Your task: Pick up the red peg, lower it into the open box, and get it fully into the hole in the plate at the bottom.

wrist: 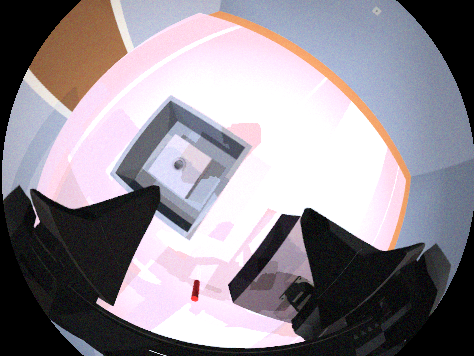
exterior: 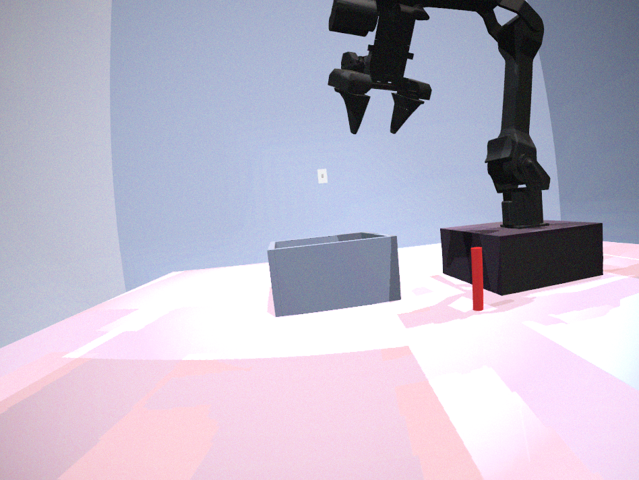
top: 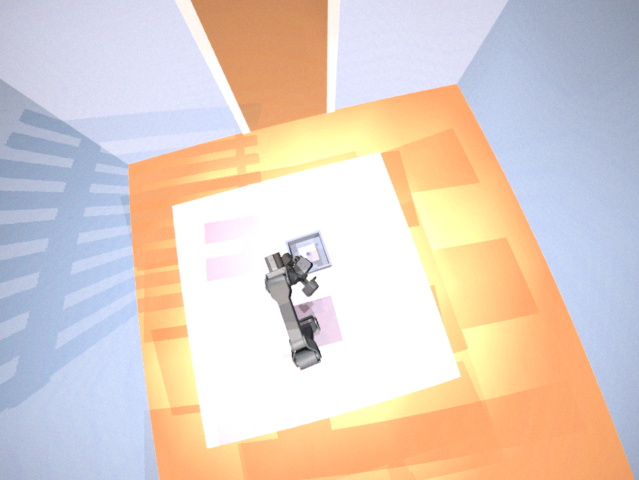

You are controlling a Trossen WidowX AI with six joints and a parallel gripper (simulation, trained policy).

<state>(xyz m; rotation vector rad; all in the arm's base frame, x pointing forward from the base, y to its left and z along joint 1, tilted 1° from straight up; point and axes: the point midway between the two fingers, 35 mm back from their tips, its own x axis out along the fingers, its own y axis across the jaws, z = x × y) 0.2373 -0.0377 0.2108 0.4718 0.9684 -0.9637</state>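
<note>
Right now the red peg is 230 mm below my gripper tip, 180 mm to the left of it and 80 mm behind it. Round my gripper tip: grey box 240 mm below, 100 mm ahead, 10 mm to the right.
</note>
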